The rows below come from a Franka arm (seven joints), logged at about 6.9 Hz.
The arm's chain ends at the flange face. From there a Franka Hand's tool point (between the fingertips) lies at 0.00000 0.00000 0.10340 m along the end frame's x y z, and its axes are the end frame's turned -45 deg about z.
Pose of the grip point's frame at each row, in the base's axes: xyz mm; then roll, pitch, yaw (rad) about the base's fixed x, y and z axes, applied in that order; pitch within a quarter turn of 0, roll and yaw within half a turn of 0:
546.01, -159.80, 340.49, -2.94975, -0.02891, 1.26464
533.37, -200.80, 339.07, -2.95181, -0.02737, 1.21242
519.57, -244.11, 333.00, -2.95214, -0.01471, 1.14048
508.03, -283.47, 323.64, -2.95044, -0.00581, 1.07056
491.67, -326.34, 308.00, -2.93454, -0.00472, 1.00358
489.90, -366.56, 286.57, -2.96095, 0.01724, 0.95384
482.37, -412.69, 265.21, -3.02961, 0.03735, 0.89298
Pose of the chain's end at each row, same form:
563.92, -168.54, 441.95, -2.98472, 0.11458, 0.49104
550.66, -210.24, 440.58, -2.98729, 0.11424, 0.43847
536.64, -253.59, 434.54, -2.99644, 0.12306, 0.36544
524.99, -293.41, 425.15, -3.00150, 0.13060, 0.29490
509.34, -338.16, 409.19, -2.99080, 0.14251, 0.22946
506.07, -375.88, 388.27, -3.02537, 0.13966, 0.17502
493.78, -416.95, 367.89, -3.08871, 0.10556, 0.10828

